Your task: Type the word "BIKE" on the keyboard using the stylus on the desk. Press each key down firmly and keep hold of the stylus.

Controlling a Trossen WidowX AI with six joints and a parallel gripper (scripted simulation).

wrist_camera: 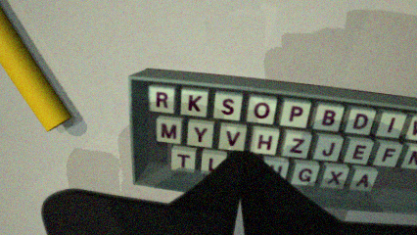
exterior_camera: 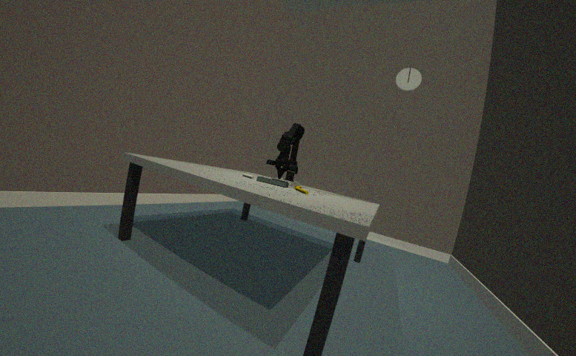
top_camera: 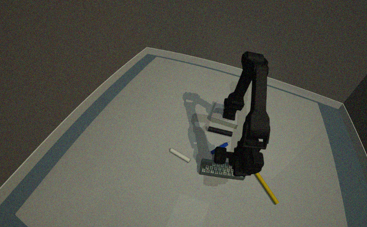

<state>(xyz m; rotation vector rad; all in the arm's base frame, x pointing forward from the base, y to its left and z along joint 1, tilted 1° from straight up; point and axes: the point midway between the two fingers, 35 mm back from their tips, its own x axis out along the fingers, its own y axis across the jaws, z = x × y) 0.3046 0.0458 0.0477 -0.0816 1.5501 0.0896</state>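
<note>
Now: the blue stylus 13 cm behind my gripper tip, 4 cm to the right of it and 3 cm below it. Round my gripper tip: dark cylinder (20 cm behind, 8 cm to the right, 3 cm below); then stylus tip (15 cm behind, 3 cm below, 2 cm to the right); then white cylinder (22 cm to the right, 3 cm below, 2 cm behind).
</note>
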